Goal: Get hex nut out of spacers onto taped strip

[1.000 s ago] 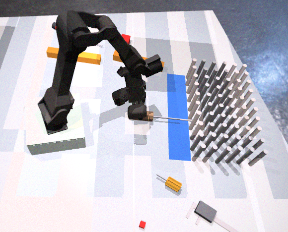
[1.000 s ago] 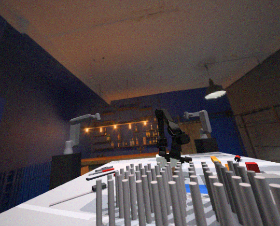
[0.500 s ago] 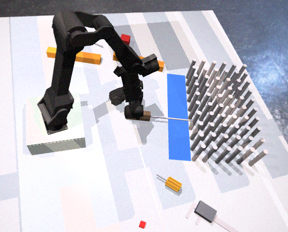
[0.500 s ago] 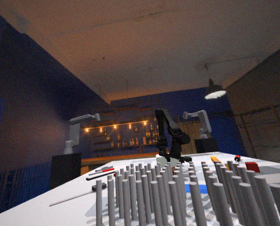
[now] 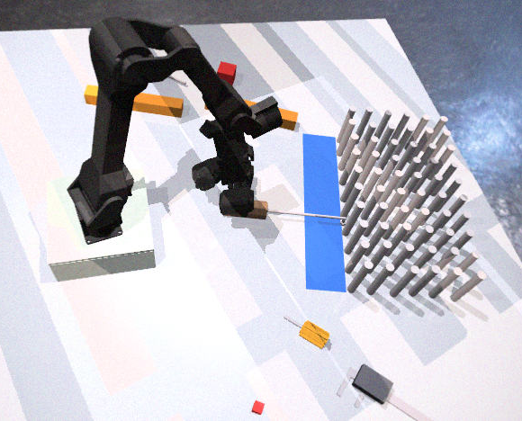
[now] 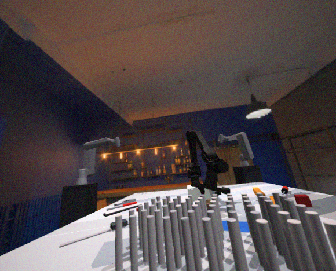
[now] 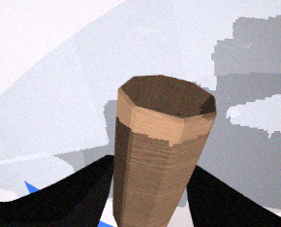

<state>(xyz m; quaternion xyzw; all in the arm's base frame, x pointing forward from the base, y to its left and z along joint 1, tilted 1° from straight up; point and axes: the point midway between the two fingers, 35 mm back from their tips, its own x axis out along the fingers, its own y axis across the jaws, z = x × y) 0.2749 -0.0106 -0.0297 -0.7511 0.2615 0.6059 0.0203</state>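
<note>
Right now my gripper tip is 100 mm short of the wooden-handled tool and 50 mm to the left of it. Round my gripper tip: yellow-handled tool: 280 mm to the right, 10 mm ahead; then blue taped strip: 170 mm ahead, 40 mm to the right, 20 mm below; then hex nut: 190 mm ahead, 90 mm to the right, 10 mm below.
</note>
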